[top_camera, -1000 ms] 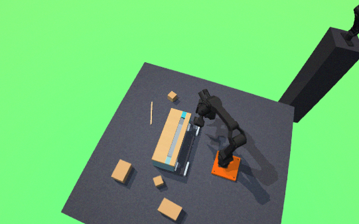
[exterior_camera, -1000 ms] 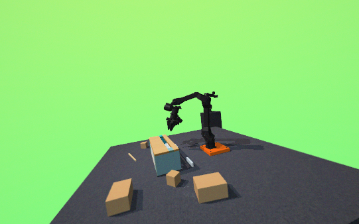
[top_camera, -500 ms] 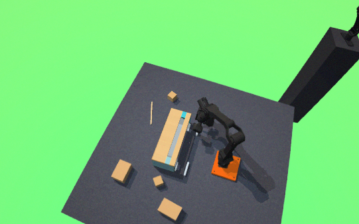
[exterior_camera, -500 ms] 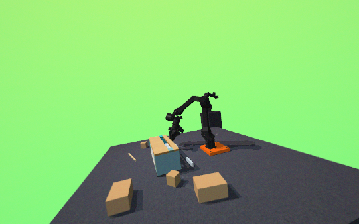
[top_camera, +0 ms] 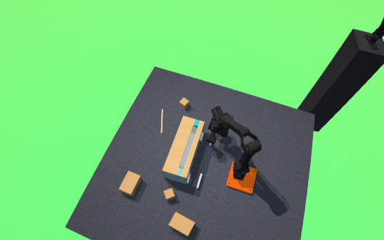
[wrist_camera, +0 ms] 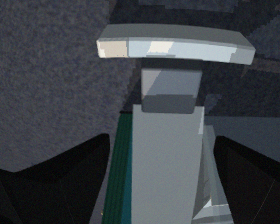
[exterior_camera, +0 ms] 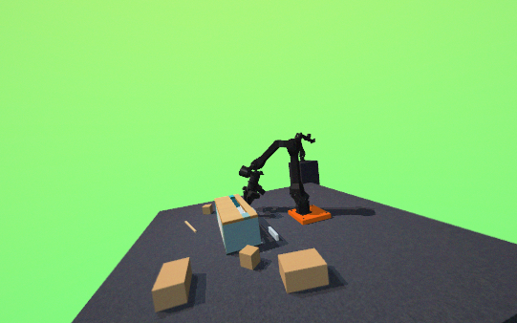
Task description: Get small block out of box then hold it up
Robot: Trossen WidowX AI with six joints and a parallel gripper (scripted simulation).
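Now: gripper tip 10 mm past the grey block and 40 mm above it. The rest, counted from my gripper tip: thin stick: 320 mm ahead, 50 mm to the right, 50 mm below; box: 80 mm ahead, 150 mm to the left, 10 mm above.
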